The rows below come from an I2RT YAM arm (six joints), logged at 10 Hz.
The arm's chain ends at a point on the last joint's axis. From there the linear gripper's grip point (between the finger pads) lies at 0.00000 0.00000 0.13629 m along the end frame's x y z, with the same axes.
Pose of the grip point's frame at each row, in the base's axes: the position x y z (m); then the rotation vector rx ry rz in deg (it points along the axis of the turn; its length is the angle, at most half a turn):
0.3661 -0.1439 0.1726 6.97 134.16 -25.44
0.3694 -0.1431 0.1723 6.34 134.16 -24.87
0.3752 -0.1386 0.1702 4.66 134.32 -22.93
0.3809 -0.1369 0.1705 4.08 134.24 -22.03
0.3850 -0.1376 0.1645 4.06 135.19 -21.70
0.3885 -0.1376 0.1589 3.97 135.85 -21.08
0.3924 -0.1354 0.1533 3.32 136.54 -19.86
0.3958 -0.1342 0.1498 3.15 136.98 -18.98
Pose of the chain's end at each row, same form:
0.2767 -0.0961 0.2637 6.97 134.16 -25.44
0.2794 -0.0967 0.2635 6.34 134.16 -24.87
0.2839 -0.0965 0.2622 4.66 134.32 -22.93
0.2888 -0.0966 0.2626 4.08 134.24 -22.03
0.2943 -0.0980 0.2582 4.06 135.19 -21.70
0.2987 -0.0991 0.2539 3.97 135.85 -21.08
0.3030 -0.0994 0.2497 3.32 136.54 -19.86
0.3068 -0.0998 0.2471 3.15 136.98 -18.98

